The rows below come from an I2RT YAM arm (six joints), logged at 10 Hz.
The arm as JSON. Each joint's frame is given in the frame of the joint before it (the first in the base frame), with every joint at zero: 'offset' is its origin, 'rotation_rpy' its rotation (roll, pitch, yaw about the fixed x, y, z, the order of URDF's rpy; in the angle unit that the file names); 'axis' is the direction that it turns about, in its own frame. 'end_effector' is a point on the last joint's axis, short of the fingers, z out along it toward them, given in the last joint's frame.
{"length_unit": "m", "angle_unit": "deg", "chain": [
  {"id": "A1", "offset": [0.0, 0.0, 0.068], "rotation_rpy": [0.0, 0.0, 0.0], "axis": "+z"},
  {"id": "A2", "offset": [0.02, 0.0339, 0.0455], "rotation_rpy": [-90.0, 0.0, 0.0], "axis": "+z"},
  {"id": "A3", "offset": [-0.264, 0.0, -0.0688], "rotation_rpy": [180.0, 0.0, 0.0], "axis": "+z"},
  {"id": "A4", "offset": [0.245, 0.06, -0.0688], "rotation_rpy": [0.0, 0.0, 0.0], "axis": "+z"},
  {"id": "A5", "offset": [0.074, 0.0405, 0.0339], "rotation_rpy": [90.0, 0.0, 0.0], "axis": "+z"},
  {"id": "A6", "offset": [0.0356, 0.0, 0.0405], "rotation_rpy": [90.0, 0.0, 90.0], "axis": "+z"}
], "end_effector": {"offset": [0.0, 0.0, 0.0], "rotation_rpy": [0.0, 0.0, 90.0]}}
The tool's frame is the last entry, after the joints.
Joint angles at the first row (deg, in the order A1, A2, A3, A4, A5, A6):
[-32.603, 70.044, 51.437, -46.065, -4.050, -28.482]
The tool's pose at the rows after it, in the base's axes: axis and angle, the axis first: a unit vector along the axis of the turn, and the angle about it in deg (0 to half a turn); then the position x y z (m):
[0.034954, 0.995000, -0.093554, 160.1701, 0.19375, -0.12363, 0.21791]
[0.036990, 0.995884, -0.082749, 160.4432, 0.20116, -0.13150, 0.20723]
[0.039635, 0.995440, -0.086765, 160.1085, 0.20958, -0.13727, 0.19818]
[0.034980, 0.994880, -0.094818, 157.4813, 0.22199, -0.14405, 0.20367]
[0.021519, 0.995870, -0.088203, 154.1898, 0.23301, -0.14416, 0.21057]
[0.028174, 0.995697, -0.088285, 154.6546, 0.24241, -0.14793, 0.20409]
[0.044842, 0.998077, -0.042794, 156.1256, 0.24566, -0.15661, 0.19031]
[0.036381, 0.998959, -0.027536, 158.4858, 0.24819, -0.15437, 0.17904]
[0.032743, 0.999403, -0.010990, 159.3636, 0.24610, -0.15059, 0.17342]
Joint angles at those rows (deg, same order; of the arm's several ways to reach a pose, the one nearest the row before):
[-32.691, 72.327, 48.086, -43.255, -0.966, -28.475]
[-33.486, 75.751, 48.163, -40.791, -2.110, -28.828]
[-33.486, 78.562, 48.078, -37.368, -1.843, -28.565]
[-33.310, 80.506, 50.443, -35.071, -2.458, -28.741]
[-32.349, 81.386, 52.294, -33.580, -4.654, -28.741]
[-31.899, 84.191, 53.260, -32.082, -4.038, -27.688]
[-33.480, 88.147, 54.315, -33.044, -7.902, -26.716]
[-32.872, 90.261, 54.142, -33.661, -8.163, -27.242]
[-32.607, 90.531, 53.265, -34.192, -9.311, -27.331]

